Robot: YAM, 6 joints.
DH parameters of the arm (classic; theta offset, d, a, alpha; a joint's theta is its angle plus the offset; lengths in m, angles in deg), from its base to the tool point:
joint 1: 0 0.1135 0.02 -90
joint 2: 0 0 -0.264 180
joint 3: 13.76 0 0.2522 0
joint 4: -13.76 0 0.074 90
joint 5: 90 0 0 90
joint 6: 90 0.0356 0 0
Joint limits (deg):
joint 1: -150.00..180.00
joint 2: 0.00..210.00
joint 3: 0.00..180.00
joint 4: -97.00..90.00
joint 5: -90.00..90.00
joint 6: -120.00..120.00
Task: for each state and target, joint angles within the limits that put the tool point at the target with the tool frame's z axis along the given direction. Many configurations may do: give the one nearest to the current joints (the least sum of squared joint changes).
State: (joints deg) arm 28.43 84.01 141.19 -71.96 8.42 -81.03
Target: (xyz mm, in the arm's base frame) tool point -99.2 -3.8 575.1 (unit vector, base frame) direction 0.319 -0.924 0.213
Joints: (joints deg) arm -14.74 41.49 118.96 -56.08 54.30 -81.03
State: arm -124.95 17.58 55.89 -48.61 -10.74 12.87
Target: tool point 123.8 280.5 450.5 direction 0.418 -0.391 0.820
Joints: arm -110.30 0.11 97.07 -22.09 -31.85 12.87
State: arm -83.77 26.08 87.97 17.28 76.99 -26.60
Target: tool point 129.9 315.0 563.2 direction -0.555 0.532 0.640
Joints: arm -116.82 27.75 125.77 11.30 47.31 -26.60
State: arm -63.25 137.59 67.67 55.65 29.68 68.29
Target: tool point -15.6 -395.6 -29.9 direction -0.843 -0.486 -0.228
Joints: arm -87.82 147.83 59.95 61.20 59.48 68.29
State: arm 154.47 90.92 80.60 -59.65 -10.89 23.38
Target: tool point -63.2 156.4 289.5 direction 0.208 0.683 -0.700
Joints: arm 118.13 52.58 50.56 -52.21 30.36 23.38
